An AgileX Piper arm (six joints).
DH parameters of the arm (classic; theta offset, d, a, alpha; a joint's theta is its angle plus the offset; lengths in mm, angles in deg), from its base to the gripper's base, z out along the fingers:
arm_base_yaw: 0 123 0 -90
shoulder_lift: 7.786 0 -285.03 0
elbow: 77.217 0 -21.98 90
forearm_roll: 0 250.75 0 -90
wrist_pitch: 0 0 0 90
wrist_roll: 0 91 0 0
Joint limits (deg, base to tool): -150..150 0..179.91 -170..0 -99.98..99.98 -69.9..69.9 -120..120
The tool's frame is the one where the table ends.
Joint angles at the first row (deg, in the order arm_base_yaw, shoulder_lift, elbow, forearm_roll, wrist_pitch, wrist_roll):
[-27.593, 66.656, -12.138, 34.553, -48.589, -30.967]
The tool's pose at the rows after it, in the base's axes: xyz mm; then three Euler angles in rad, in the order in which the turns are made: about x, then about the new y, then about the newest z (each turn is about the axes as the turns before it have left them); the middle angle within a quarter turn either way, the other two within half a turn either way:
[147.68 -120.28 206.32 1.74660 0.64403 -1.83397]
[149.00 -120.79 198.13 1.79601 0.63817 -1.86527]
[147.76 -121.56 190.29 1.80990 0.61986 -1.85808]
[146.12 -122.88 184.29 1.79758 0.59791 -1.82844]
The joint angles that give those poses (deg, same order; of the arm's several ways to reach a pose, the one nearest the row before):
[-27.595, 67.799, -12.138, 34.747, -47.417, -30.390]
[-27.596, 69.703, -11.781, 34.746, -47.154, -29.542]
[-27.594, 71.813, -10.843, 34.750, -49.244, -27.370]
[-27.592, 74.053, -9.929, 34.751, -52.633, -24.679]

